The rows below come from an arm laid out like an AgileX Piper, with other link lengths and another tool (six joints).
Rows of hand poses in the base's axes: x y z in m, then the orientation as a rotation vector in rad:
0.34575 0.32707 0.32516 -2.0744 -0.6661 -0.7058
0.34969 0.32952 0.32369 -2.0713 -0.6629 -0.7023
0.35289 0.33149 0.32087 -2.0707 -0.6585 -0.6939
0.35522 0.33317 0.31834 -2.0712 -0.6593 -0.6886
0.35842 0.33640 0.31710 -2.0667 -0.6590 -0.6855
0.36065 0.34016 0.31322 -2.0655 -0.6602 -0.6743
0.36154 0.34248 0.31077 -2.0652 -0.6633 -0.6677
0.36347 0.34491 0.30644 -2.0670 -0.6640 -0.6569
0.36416 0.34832 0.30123 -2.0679 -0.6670 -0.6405
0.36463 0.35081 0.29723 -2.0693 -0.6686 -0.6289
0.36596 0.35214 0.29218 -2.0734 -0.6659 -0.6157
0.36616 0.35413 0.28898 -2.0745 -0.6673 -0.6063
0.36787 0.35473 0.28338 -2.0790 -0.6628 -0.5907
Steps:
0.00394 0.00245 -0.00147 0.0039 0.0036 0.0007
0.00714 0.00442 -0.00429 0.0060 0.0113 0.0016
0.00947 0.00610 -0.00682 0.0051 0.0148 0.0040
0.01267 0.00933 -0.00806 0.0091 0.0169 0.0068
0.01490 0.01309 -0.01194 0.0093 0.0245 0.0124
0.01579 0.01541 -0.01439 0.0081 0.0280 0.0169
0.01772 0.01784 -0.01872 0.0059 0.0355 0.0209
0.01841 0.02125 -0.02393 0.0032 0.0462 0.0287
0.01888 0.02374 -0.02793 0.0009 0.0539 0.0336
0.02021 0.02507 -0.03298 -0.0023 0.0646 0.0354
0.02041 0.02706 -0.03618 -0.0043 0.0708 0.0395
0.02212 0.02766 -0.04178 -0.0073 0.0839 0.0410

